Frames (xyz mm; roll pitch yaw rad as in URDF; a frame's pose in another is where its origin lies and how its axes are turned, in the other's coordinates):
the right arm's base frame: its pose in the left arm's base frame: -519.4 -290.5 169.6 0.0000 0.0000 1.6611
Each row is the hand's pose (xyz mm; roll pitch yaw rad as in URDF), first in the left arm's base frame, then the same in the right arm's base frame.
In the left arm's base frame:
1: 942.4 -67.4 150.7 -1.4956 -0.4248 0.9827
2: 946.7 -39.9 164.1 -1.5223 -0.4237 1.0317
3: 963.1 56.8 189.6 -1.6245 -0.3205 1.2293
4: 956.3 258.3 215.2 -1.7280 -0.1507 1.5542
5: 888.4 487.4 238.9 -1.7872 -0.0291 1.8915
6: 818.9 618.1 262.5 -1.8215 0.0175 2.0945
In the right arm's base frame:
1: 90.4 -1476.0 -18.9 -1.4956 -0.4248 -0.6784
2: 117.4 -1482.7 -5.5 -1.5223 -0.4237 -0.6294
3: 212.2 -1507.8 20.0 -1.6245 -0.3205 -0.4318
4: 413.5 -1519.2 45.6 -1.7280 -0.1507 -0.1069
5: 647.8 -1472.2 69.3 -1.7872 -0.0291 0.2304
6: 784.2 -1414.8 92.9 -1.8215 0.0175 0.4334

